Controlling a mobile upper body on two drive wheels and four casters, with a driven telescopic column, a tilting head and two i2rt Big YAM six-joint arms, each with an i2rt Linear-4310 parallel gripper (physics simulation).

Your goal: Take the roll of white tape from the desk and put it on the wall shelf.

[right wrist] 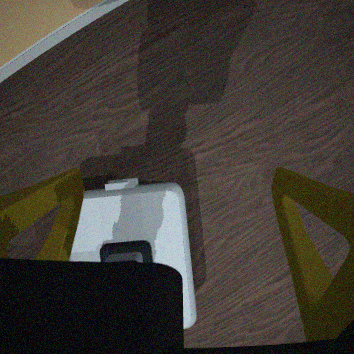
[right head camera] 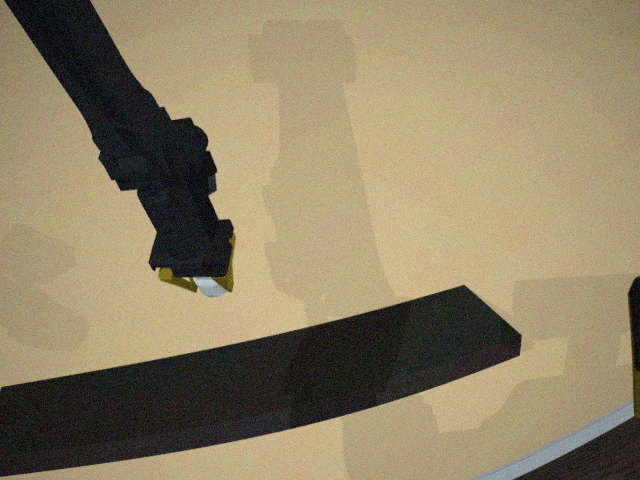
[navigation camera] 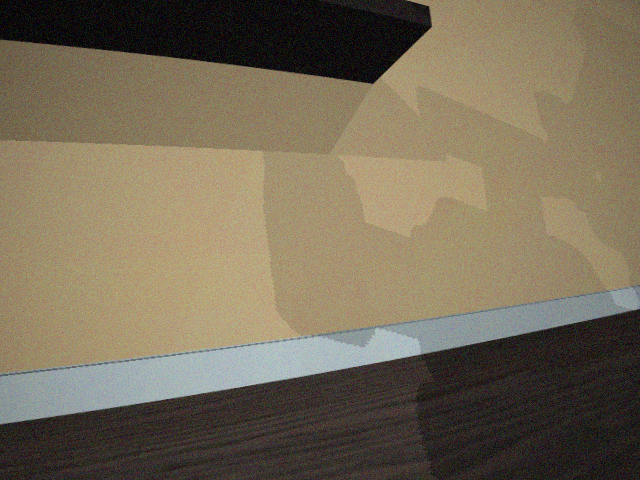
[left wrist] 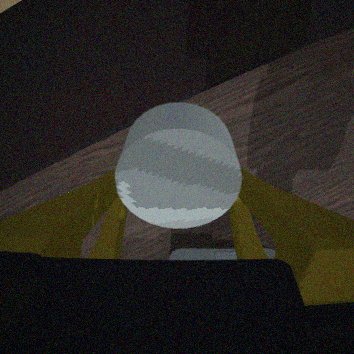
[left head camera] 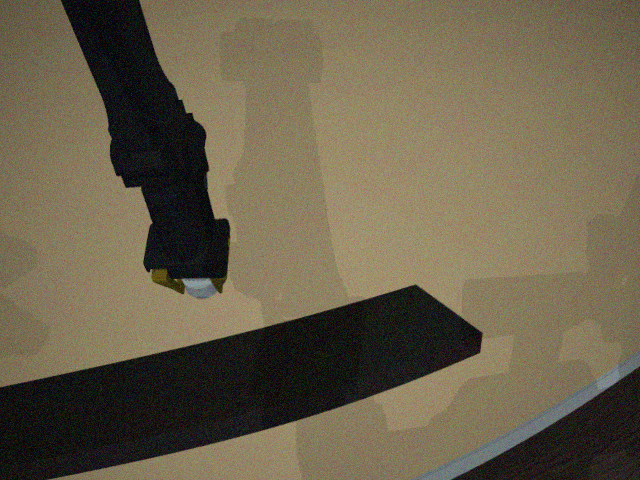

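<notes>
The roll of white tape (left head camera: 201,289) (right head camera: 211,287) (left wrist: 178,170) is between the yellow fingers of my left gripper (left head camera: 199,290) (right head camera: 212,289) (left wrist: 177,175), which is shut on it. In both head views they show above the back edge of the dark wall shelf (left head camera: 310,361) (right head camera: 341,356) (navigation camera: 206,36), apart from it in the picture. The shelf also fills the upper left of the left wrist view. My right gripper (right wrist: 177,178) is open, its fingers wide apart with no thing between the tips. The desk does not show.
The tan wall (left head camera: 439,155) (right head camera: 465,155) (navigation camera: 129,232) carries shadows of the robot. A pale baseboard (left head camera: 542,428) (navigation camera: 206,369) runs above the dark wood floor (right wrist: 240,150) (navigation camera: 206,439). Part of the white robot base (right wrist: 172,240) shows below the right gripper.
</notes>
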